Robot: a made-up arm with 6 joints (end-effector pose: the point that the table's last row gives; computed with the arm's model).
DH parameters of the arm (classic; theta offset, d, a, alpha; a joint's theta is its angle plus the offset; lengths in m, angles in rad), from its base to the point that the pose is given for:
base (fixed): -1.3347 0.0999 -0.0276 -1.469
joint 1: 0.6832 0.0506 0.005 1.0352
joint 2: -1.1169 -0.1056 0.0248 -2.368
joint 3: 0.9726 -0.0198 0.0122 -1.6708
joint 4: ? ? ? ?
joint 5: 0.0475 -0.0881 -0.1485 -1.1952
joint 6: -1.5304 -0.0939 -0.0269 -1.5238
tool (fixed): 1.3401 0.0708 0 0
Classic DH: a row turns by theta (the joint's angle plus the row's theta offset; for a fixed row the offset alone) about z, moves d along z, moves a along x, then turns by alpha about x.
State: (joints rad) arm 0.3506 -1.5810 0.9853 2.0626 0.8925 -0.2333
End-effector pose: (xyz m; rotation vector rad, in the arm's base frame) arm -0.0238 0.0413 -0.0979 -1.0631 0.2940 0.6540
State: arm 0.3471 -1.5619 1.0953 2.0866 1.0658 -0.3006
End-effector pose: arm -0.0109 0.0461 -0.0904 -1.0367 0.2192 0.6756
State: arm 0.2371 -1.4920 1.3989 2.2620 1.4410 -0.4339
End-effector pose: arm 0.0277 0.0421 -0.0719 -1.1182 0.0137 0.6162
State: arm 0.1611 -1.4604 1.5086 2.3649 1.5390 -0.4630
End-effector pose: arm 0.0446 0.0334 -0.0632 -1.2116 -0.0809 0.5537
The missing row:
joint 4: -1.5298 0.0159 -0.0627 -1.7696
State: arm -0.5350 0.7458 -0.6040 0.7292 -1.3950 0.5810
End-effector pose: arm 0.1247 0.2030 0.0292 -1.3281 -1.9707 0.1002
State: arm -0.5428 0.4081 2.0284 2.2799 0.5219 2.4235
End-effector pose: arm 0.2437 -0.1424 -0.0580 2.2759 0.5806 0.5458
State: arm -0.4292 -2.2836 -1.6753 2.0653 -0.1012 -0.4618
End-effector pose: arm -0.0809 0.1343 -0.1500 -0.0230 0.8724 0.8725
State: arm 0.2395 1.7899 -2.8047 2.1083 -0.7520 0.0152
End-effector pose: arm 0.0056 0.2671 -0.0929 0.4575 1.1853 -0.1685
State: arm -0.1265 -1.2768 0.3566 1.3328 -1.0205 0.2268
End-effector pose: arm -0.0397 -0.1365 0.0043 -2.3647 0.9347 -0.1325
